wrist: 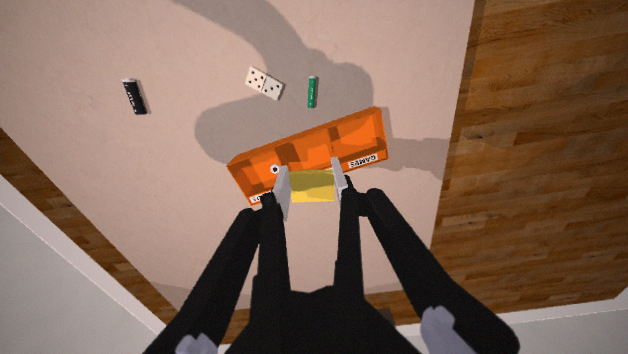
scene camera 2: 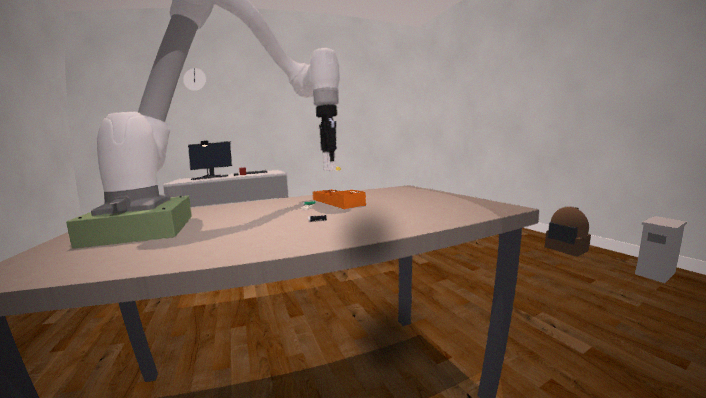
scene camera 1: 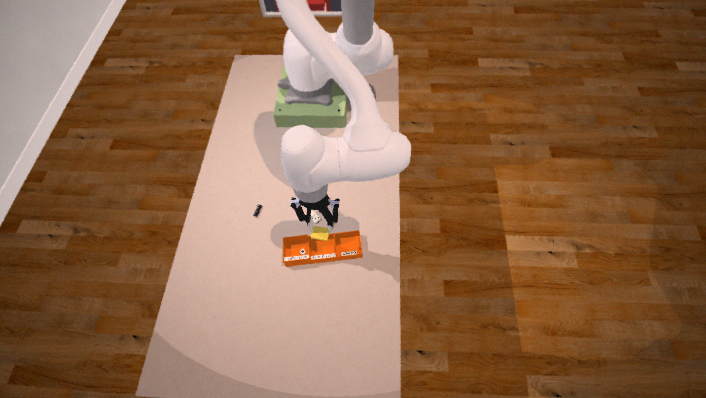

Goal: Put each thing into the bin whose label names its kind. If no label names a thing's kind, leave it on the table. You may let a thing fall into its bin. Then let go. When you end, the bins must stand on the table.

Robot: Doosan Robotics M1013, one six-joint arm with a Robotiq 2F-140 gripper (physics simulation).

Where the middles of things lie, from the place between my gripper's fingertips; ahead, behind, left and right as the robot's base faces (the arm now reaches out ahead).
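Yellow block (wrist: 307,185): 1 cm above my hand and 2 cm ahead of it. Orange three-part bin (scene camera 1: 346,245): 10 cm below my hand and 2 cm ahead of it. Going by their middles, the yellow block is the nearest to my hand of the things named here.
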